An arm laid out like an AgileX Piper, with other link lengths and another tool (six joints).
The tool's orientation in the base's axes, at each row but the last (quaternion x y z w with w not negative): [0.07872, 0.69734, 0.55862, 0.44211]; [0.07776, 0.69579, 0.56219, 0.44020]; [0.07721, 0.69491, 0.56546, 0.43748]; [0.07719, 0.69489, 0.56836, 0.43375]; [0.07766, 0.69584, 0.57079, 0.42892]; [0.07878, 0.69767, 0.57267, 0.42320]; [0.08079, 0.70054, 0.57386, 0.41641]
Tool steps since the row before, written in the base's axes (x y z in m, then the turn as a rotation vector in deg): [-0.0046, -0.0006, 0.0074, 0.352, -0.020, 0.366]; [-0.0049, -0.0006, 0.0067, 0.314, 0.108, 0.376]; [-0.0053, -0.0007, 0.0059, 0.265, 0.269, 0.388]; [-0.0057, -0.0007, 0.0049, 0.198, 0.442, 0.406]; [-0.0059, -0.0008, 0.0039, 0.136, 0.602, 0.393]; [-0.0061, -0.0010, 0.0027, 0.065, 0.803, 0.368]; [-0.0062, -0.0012, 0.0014, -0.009, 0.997, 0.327]
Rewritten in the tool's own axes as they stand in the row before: [-0.0015, 0.0078, -0.0036, -0.416, 0.168, 0.239]; [-0.0009, 0.0074, -0.0037, -0.321, 0.237, 0.304]; [-0.0003, 0.0068, -0.0041, -0.200, 0.322, 0.386]; [0.0005, 0.0062, -0.0043, -0.065, 0.423, 0.465]; [0.0012, 0.0053, -0.0046, 0.076, 0.489, 0.539]; [0.0019, 0.0043, -0.0048, 0.252, 0.561, 0.638]; [0.0026, 0.0031, -0.0051, 0.435, 0.616, 0.730]
